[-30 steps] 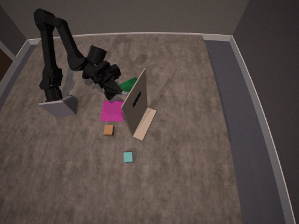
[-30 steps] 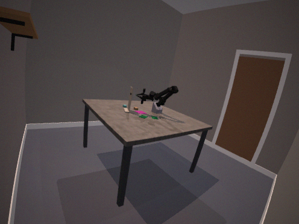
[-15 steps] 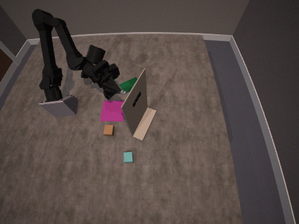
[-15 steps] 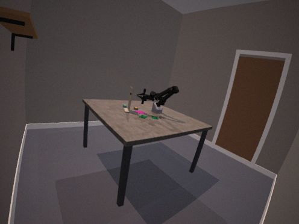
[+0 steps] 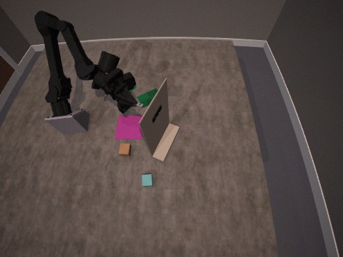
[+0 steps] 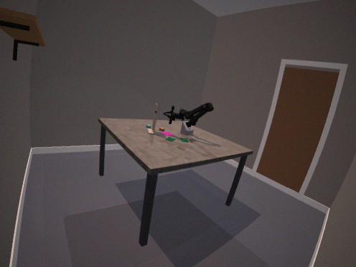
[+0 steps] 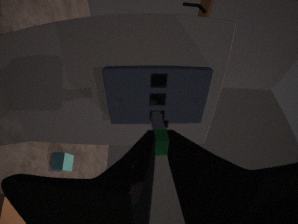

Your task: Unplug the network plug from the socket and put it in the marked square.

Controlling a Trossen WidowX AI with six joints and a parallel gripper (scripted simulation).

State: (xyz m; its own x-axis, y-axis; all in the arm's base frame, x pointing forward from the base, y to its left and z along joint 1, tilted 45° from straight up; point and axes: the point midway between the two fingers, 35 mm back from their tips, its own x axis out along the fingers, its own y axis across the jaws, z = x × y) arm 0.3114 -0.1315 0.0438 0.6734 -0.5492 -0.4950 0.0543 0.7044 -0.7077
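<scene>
Now: gripper tip 70 mm past the magenta marked square, 40 mm to the right of it and 210 mm above it. Also, from my gripper tip: orange block 100 mm behind, 70 mm to the right, 200 mm below; then network plug right at my gripper tip; then upright panel 70 mm ahead, 50 mm to the right, 80 mm below.
</scene>
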